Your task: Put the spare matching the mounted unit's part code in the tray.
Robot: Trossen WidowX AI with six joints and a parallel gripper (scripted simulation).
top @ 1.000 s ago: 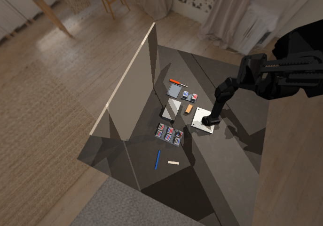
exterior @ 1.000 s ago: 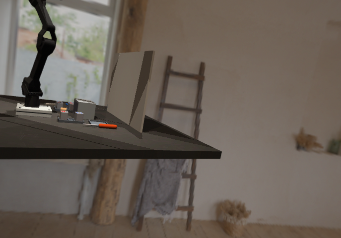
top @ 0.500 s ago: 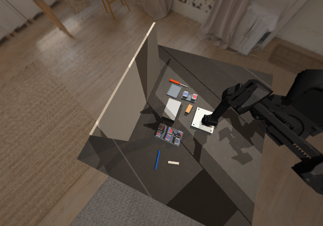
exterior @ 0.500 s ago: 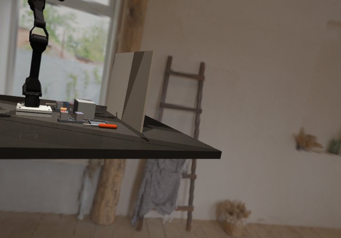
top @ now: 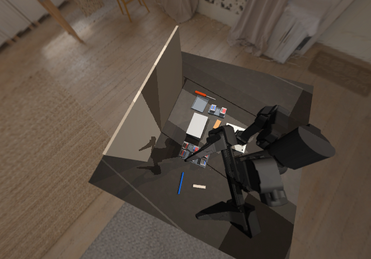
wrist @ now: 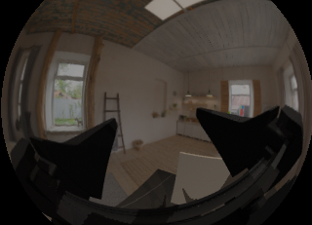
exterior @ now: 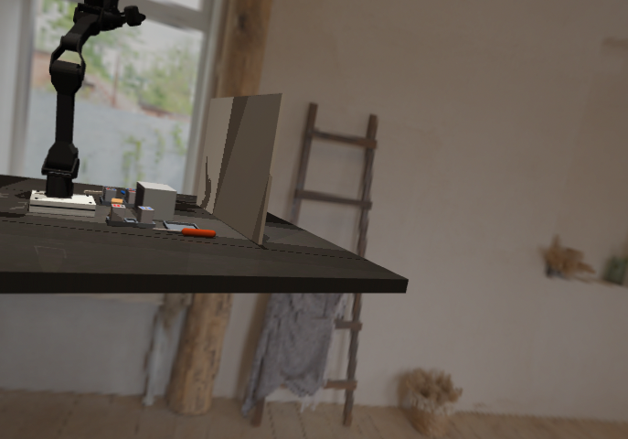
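Right now the grey spare is 63 cm below my gripper tip, 10 cm to the right of it and 2 cm ahead of it. The rest, counted from my gripper tip: tall upright panel: 44 cm below, 35 cm to the right, 28 cm ahead; blue pen: 66 cm below, 7 cm to the left, 6 cm ahead; grey mounted unit: 62 cm below, 30 cm to the right, 4 cm ahead.
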